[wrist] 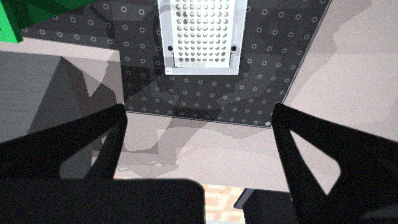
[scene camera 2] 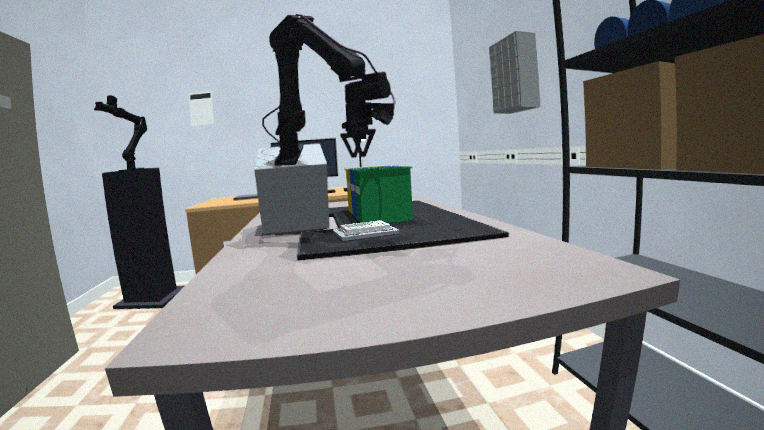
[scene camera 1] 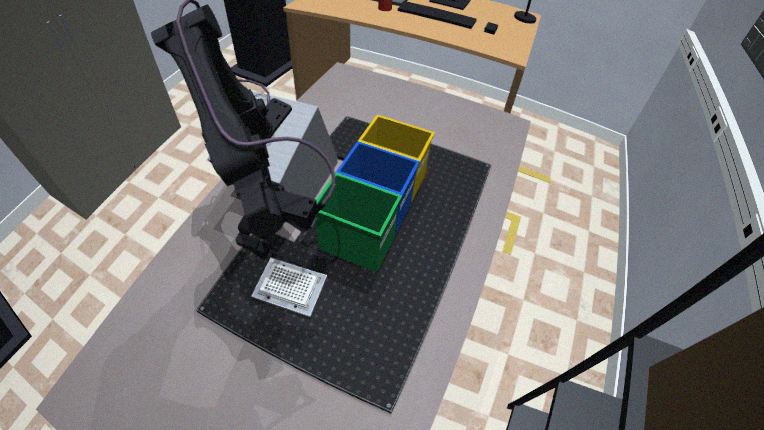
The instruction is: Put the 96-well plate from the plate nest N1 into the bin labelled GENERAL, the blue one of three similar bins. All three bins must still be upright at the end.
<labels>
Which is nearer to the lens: the white 96-well plate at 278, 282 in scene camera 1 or the yellow bin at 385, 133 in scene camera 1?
The white 96-well plate.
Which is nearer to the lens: the green bin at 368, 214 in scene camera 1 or the yellow bin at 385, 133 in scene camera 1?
The green bin.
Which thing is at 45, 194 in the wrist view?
My gripper.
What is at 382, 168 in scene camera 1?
A blue bin.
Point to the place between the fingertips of my gripper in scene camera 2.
358, 157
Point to a green bin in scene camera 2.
385, 194
</labels>
